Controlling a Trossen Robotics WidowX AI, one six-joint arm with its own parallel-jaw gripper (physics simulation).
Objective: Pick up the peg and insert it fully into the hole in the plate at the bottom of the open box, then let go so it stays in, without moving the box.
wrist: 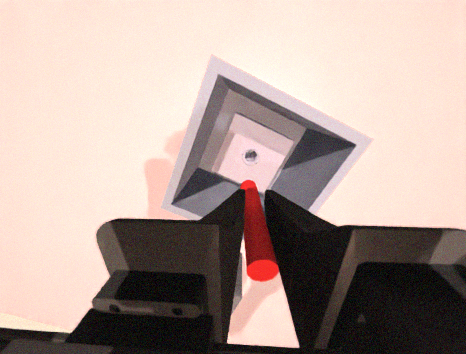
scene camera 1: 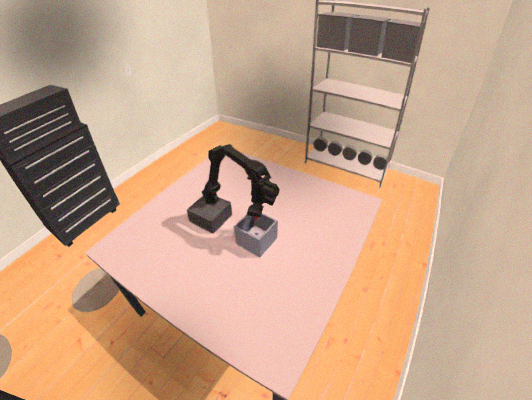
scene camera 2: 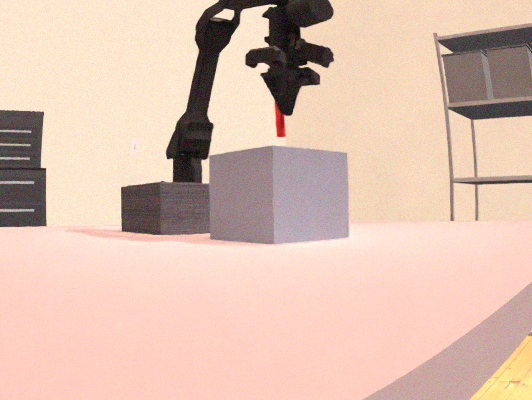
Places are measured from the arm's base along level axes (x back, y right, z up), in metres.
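Pixels of known places: gripper, fingertip midpoint: (wrist: 254,196) (scene camera 2: 286,115); arm's base, link origin: (scene camera 1: 212,201) (scene camera 2: 186,186).
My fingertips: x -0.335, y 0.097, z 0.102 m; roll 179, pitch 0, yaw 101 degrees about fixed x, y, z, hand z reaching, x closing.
For each thing: its top centre in the pictures, then the offset to it from my fingertips. Level surfaces: height alone.
- red round peg, top centre: (wrist: 259,269) (scene camera 2: 279,90) dx +0.012, dy +0.002, dz +0.045 m
- grey-blue open box, top centre: (wrist: 255,177) (scene camera 2: 278,153) (scene camera 1: 255,223) dx +0.012, dy +0.008, dz -0.064 m
- pale plate, top centre: (wrist: 251,157) (scene camera 1: 256,233) dx +0.012, dy +0.008, dz -0.141 m
- pink table top, surface height: dz -0.202 m
A red round peg (scene camera 2: 281,125) (wrist: 258,225) is held near upright by my gripper (scene camera 2: 287,111) (wrist: 254,196), which is shut on it. In scene camera 2 the peg's lower end is a little above the rim of the grey-blue open box (scene camera 2: 310,195). In scene camera 1 the gripper (scene camera 1: 255,215) is at the back edge of the box (scene camera 1: 250,242). In the wrist view the box (wrist: 295,105) lies beyond the fingertips, with a pale plate (wrist: 267,165) at its bottom. The plate's round hole (wrist: 250,156) shows a little above the peg's far end in that view.
The arm's dark base block (scene camera 1: 210,215) (scene camera 2: 160,210) stands beside the box on the pink table top (scene camera 1: 240,305). A shelf rack (scene camera 1: 310,100) and a dark drawer cabinet (scene camera 1: 65,175) stand beyond the table.
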